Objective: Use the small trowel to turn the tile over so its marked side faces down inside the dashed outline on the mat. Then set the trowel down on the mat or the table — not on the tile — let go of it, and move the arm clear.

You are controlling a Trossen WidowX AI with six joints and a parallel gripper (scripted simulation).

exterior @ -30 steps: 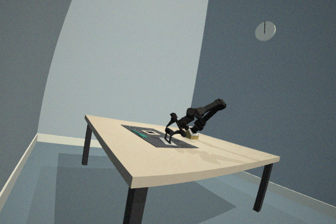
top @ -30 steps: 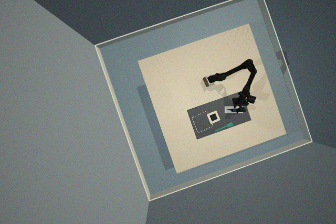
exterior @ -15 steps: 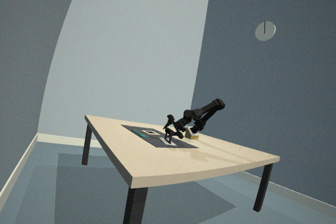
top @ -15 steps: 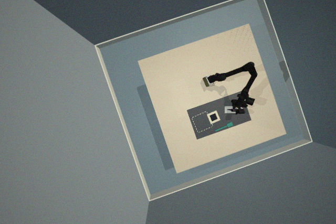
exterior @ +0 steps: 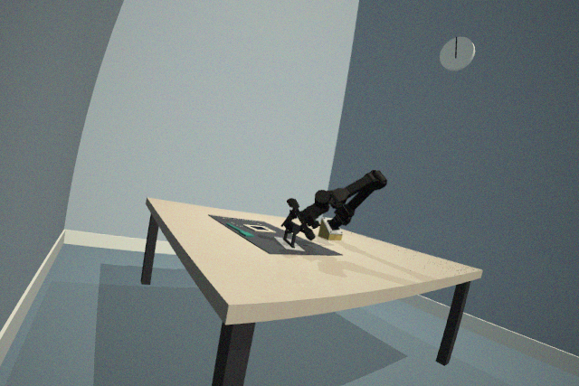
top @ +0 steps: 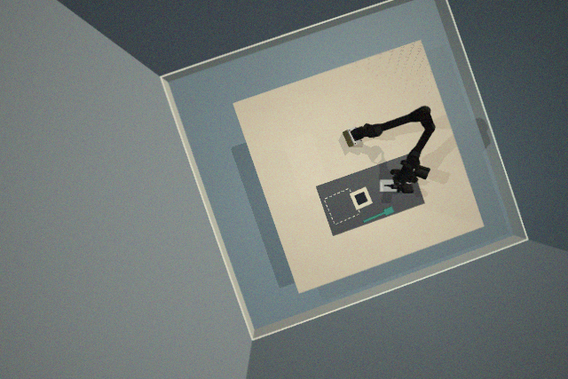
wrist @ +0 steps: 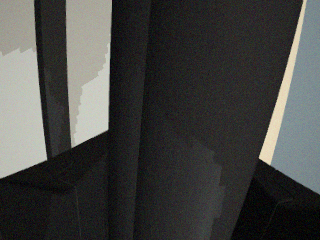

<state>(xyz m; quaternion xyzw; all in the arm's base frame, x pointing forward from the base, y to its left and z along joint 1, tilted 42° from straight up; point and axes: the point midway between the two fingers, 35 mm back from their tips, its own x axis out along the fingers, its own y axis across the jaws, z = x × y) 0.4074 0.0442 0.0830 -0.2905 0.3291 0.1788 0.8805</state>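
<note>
My gripper tip is 14 cm to the left of the dark mat, 7 cm above it and 4 cm past it. Round my gripper tip: tile (21 cm to the right, 5 cm behind, 4 cm below); then thin teal tool (14 cm to the right, 10 cm ahead, 4 cm below); then small trowel (2 cm behind, 1 cm to the left, 1 cm below).
</note>
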